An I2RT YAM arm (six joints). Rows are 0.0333 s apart.
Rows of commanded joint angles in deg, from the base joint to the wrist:
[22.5, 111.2, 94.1, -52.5, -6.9, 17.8]
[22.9, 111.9, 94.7, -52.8, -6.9, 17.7]
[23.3, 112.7, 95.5, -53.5, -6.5, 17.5]
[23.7, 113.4, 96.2, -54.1, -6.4, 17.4]
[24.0, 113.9, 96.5, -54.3, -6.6, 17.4]
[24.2, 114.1, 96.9, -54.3, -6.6, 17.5]
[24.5, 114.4, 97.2, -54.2, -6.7, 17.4]
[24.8, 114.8, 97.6, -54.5, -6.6, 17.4]
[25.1, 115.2, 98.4, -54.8, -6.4, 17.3]
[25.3, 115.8, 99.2, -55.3, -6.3, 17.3]
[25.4, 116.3, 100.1, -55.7, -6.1, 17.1]
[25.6, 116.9, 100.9, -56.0, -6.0, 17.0]
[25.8, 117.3, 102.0, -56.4, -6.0, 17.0]
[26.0, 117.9, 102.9, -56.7, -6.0, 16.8]
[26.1, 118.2, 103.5, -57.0, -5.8, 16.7]
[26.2, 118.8, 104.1, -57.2, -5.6, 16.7]
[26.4, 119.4, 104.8, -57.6, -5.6, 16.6]
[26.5, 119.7, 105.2, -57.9, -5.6, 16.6]
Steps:
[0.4, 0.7, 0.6, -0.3, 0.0, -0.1]
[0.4, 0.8, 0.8, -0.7, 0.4, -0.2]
[0.4, 0.7, 0.7, -0.6, 0.1, -0.1]
[0.3, 0.5, 0.3, -0.2, -0.2, 0.0]
[0.2, 0.2, 0.4, 0.0, 0.0, 0.1]
[0.3, 0.3, 0.3, 0.1, -0.1, -0.1]
[0.3, 0.4, 0.4, -0.3, 0.1, 0.0]
[0.3, 0.4, 0.8, -0.3, 0.2, -0.1]
[0.2, 0.6, 0.8, -0.5, 0.1, 0.0]
[0.1, 0.5, 0.9, -0.4, 0.2, -0.2]
[0.2, 0.6, 0.8, -0.3, 0.1, -0.1]
[0.2, 0.4, 1.1, -0.4, 0.0, 0.0]
[0.2, 0.6, 0.9, -0.3, 0.0, -0.2]
[0.1, 0.3, 0.6, -0.3, 0.2, -0.1]
[0.1, 0.6, 0.6, -0.2, 0.2, 0.0]
[0.2, 0.6, 0.7, -0.4, 0.0, -0.1]
[0.1, 0.3, 0.4, -0.3, 0.0, 0.0]

